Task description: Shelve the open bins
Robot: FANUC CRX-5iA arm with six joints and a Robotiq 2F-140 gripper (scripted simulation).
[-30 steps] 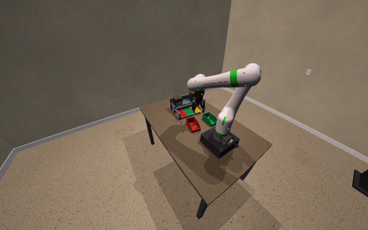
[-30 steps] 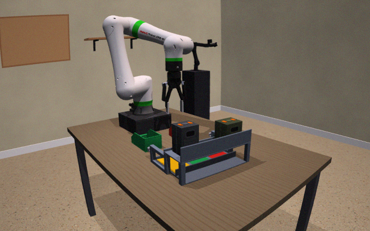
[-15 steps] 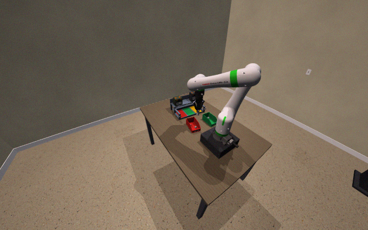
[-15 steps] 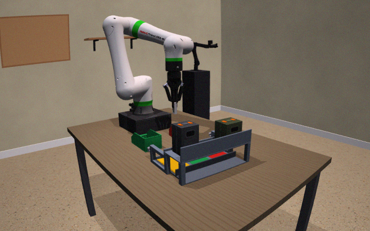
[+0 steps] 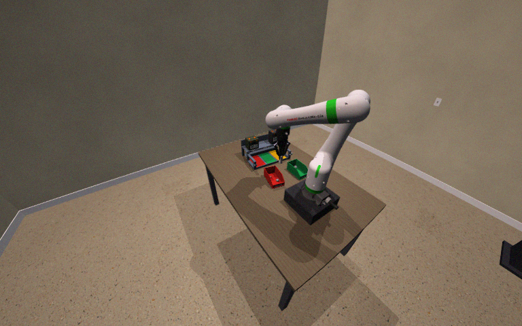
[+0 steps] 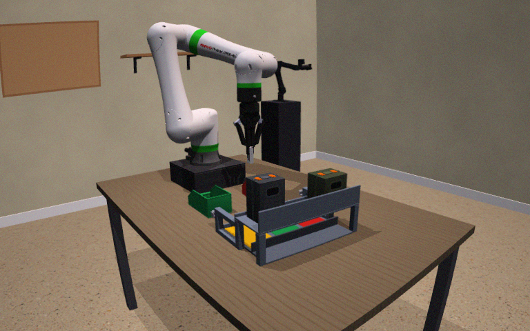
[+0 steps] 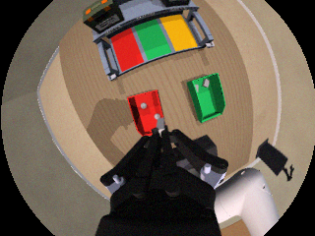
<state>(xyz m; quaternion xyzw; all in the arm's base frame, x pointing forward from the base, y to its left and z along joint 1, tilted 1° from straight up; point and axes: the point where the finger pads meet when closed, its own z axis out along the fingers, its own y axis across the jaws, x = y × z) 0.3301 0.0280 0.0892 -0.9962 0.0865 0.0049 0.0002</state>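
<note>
The red bin is 50 mm to the left of my hand and 150 mm below it. Also, from my hand: green bin (20 mm behind, 180 mm to the right, 150 mm below); then olive box (390 mm ahead, 30 mm to the left, 40 mm below); then black box (370 mm ahead, 200 mm to the right, 30 mm below).
</note>
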